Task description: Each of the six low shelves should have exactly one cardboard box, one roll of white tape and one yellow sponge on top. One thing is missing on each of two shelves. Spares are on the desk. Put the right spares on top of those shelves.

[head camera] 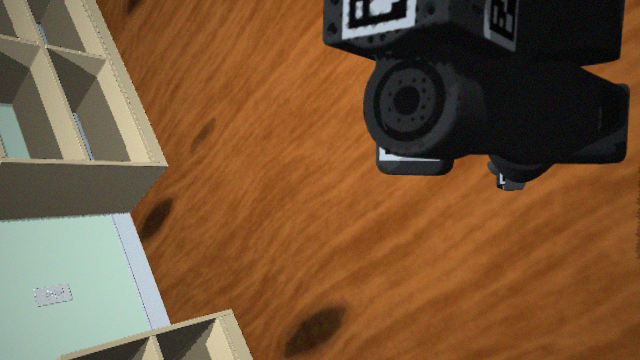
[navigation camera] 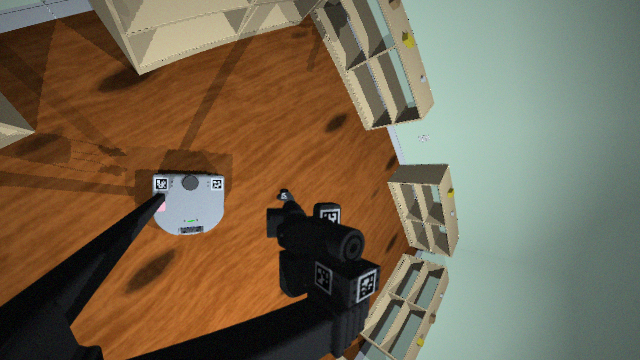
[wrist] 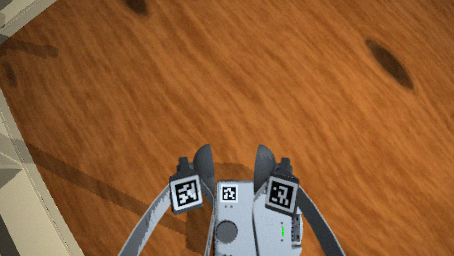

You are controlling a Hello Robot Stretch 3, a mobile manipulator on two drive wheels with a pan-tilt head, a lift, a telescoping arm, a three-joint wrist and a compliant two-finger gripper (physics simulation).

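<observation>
My gripper [wrist: 234,161] is open and empty, fingers apart above the robot's own base. In the navigation camera view, a low shelf [navigation camera: 416,60] at the upper right bears a brown box [navigation camera: 395,3], a yellow sponge [navigation camera: 408,40] and a white tape roll [navigation camera: 423,78]. The middle low shelf [navigation camera: 419,173] bears a yellow sponge [navigation camera: 450,193] and a white tape roll [navigation camera: 452,213]; a box does not show on it. The lower right shelf [navigation camera: 436,306] bears a tape roll [navigation camera: 441,295], a box [navigation camera: 432,318] and a sponge [navigation camera: 420,342]. The desk and spares do not show.
The robot's base [navigation camera: 189,205] [wrist: 240,245] stands on the wooden floor. A larger shelf [navigation camera: 175,30] is at the upper left, and part of another [navigation camera: 12,120] shows at the left edge. Two shelves [head camera: 65,190] [head camera: 235,332] stand left in the head view, with a wall outlet [head camera: 53,295] between them.
</observation>
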